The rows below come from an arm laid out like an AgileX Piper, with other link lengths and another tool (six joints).
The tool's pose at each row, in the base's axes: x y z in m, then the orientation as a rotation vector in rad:
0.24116 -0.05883 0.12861 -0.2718 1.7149 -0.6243
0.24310 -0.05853 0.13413 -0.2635 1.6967 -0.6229
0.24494 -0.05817 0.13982 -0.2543 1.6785 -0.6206
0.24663 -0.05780 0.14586 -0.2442 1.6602 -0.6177
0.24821 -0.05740 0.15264 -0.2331 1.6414 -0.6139
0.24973 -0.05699 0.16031 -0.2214 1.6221 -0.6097
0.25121 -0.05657 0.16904 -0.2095 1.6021 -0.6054
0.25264 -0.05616 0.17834 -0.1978 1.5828 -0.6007
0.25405 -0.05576 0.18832 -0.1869 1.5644 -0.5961
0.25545 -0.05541 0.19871 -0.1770 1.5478 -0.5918
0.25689 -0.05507 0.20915 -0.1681 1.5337 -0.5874
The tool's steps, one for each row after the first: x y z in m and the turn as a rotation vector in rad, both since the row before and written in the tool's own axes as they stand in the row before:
-0.00521 -0.00245 0.00109 0.0090 -0.0160 0.0072
-0.00536 -0.00246 0.00106 0.0090 -0.0160 0.0083
-0.00563 -0.00260 0.00099 0.0092 -0.0161 0.0093
-0.00626 -0.00293 0.00094 0.0094 -0.0165 0.0105
-0.00703 -0.00331 0.00097 0.0096 -0.0170 0.0112
-0.00796 -0.00376 0.00104 0.0099 -0.0176 0.0114
-0.00847 -0.00396 0.00117 0.0094 -0.0170 0.0115
-0.00908 -0.00419 0.00134 0.0088 -0.0162 0.0109
-0.00944 -0.00432 0.00153 0.0079 -0.0146 0.0100
-0.00950 -0.00423 0.00175 0.0066 -0.0125 0.0093

